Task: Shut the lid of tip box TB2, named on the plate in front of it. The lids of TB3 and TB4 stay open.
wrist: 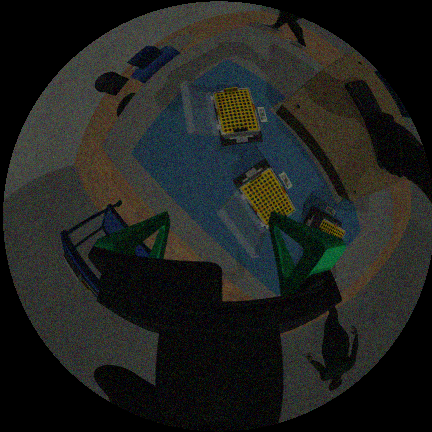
Scene:
my gripper: 218, 216
tip box: 235, 110
tip box: 264, 192

